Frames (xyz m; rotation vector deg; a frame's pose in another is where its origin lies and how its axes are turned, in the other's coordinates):
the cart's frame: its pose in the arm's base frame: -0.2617 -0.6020 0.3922 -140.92 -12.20 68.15
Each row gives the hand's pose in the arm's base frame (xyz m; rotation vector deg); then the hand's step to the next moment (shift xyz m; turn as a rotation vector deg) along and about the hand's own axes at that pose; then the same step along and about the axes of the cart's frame.
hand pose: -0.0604 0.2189 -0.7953 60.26 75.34 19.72
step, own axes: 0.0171 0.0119 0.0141 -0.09 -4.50 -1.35
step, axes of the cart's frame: 0.0193 -0.0113 -0.0116 0.09 3.16 3.48
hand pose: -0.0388 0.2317 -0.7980 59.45 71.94 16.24
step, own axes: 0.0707 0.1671 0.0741 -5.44 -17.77 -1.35
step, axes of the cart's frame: 0.0665 -0.1318 -0.1289 -2.38 16.06 9.14
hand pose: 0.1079 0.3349 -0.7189 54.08 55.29 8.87
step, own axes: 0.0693 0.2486 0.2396 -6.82 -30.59 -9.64
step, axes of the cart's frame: 0.0552 -0.1260 -0.3242 -2.57 23.88 22.32
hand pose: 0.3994 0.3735 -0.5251 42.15 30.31 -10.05
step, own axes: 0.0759 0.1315 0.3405 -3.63 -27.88 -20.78
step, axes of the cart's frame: -0.0661 0.0082 -0.3668 4.84 18.02 29.57
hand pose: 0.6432 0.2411 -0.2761 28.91 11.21 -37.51
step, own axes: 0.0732 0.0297 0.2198 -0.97 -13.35 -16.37
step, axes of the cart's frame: -0.1167 0.0419 -0.1979 7.64 8.43 17.82
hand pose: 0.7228 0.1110 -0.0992 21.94 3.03 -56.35
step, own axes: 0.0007 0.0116 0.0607 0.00 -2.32 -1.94
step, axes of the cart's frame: -0.0463 -0.0109 -0.0395 0.60 1.53 2.54
